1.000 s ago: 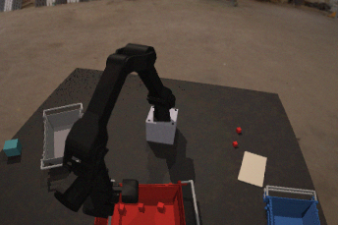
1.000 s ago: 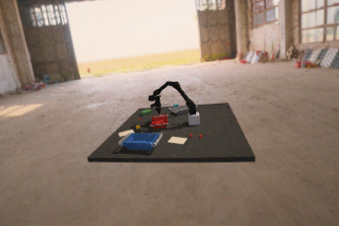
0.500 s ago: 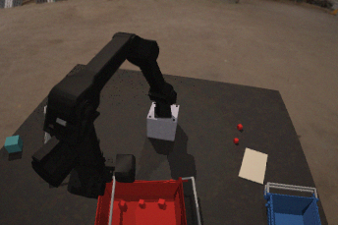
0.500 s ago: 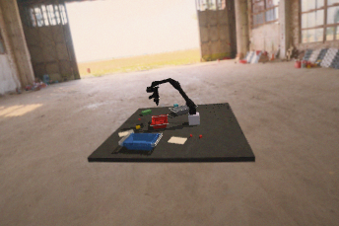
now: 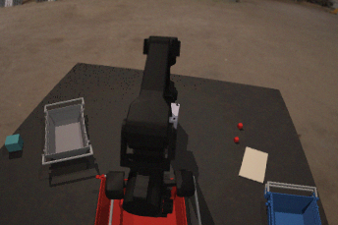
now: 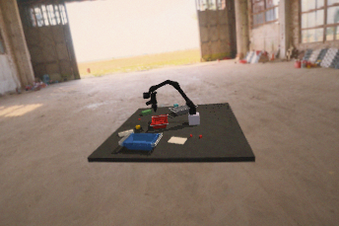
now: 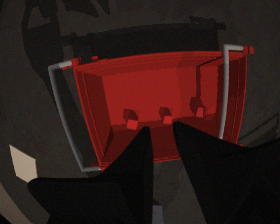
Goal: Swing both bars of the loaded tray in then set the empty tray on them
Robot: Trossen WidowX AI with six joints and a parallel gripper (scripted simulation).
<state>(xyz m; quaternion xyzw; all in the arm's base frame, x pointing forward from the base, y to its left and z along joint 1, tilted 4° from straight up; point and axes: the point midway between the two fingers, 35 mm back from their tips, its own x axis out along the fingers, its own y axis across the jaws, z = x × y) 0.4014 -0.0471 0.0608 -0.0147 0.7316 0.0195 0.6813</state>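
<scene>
Right now the grey tray is 330 mm behind my gripper tip, 350 mm to the right of it and 110 mm below it. From my gripper tip the other things lie so: yellow object 210 mm ahead, 150 mm below; then green block 160 mm ahead, 460 mm to the right, 140 mm below; then teal cube 250 mm behind, 580 mm to the right, 140 mm below.
</scene>
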